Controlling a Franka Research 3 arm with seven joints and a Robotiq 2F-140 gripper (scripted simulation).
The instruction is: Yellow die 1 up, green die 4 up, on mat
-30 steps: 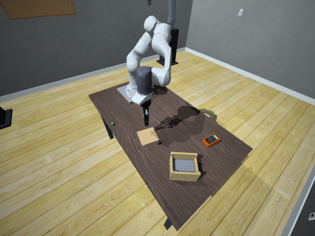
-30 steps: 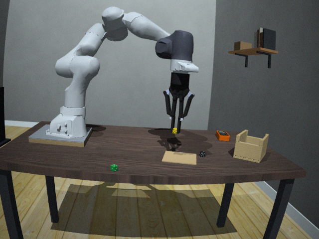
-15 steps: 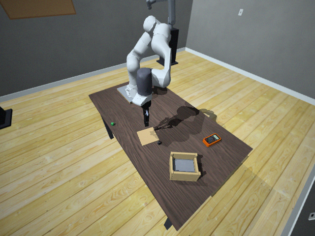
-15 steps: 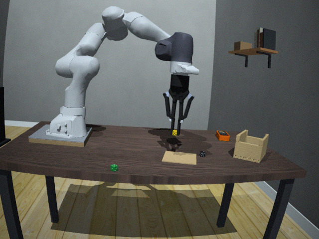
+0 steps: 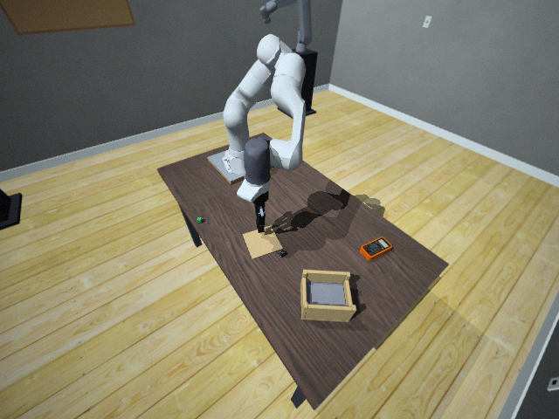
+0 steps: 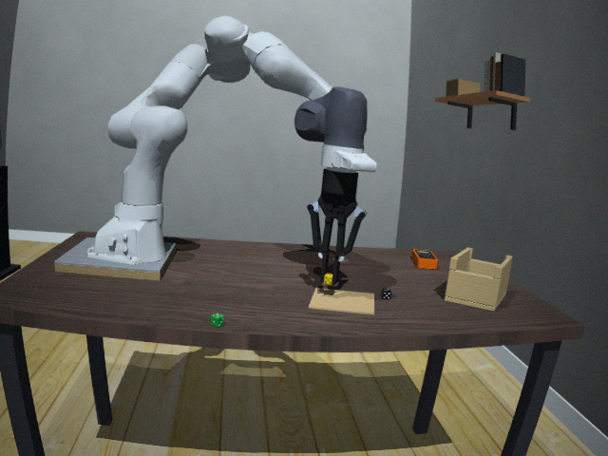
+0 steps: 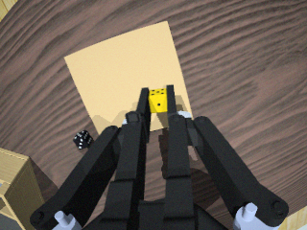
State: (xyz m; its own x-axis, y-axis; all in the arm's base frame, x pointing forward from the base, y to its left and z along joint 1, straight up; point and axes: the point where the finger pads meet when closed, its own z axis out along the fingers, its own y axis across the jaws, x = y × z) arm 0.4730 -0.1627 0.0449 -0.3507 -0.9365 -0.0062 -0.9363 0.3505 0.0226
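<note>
My hand is 70 mm above the tan mat, 30 mm short of it and 10 mm to the left of it. Also, from my hand: yellow die (30 mm below); black die (140 mm ahead, 60 mm below, 20 mm to the left); green die (230 mm behind, 200 mm to the right, 60 mm below).
</note>
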